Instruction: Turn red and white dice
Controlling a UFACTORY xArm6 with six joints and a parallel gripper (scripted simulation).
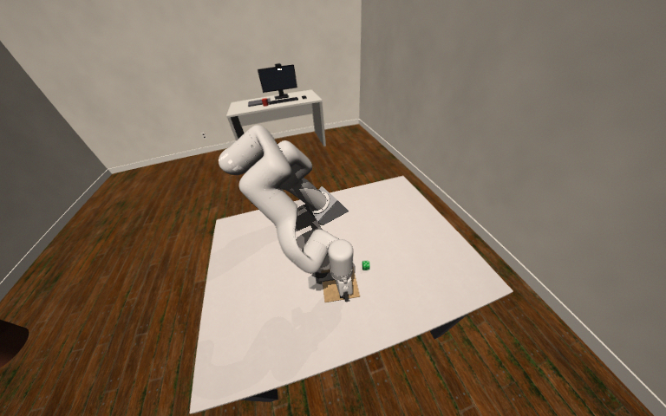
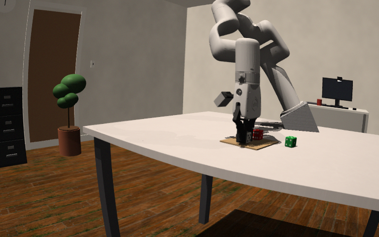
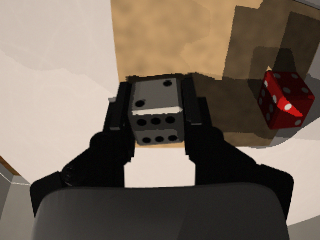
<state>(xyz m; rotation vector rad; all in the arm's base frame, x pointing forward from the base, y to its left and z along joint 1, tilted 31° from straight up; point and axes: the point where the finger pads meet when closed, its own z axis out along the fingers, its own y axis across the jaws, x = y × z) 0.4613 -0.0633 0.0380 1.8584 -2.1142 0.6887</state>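
My gripper is now 10 mm above the white die. The rest, counted from my hand: red die: 90 mm behind, 10 mm to the left, 10 mm below; then green die: 70 mm behind, 140 mm to the left, 10 mm below; then tan mat: 40 mm behind, 10 mm to the left, 30 mm below.
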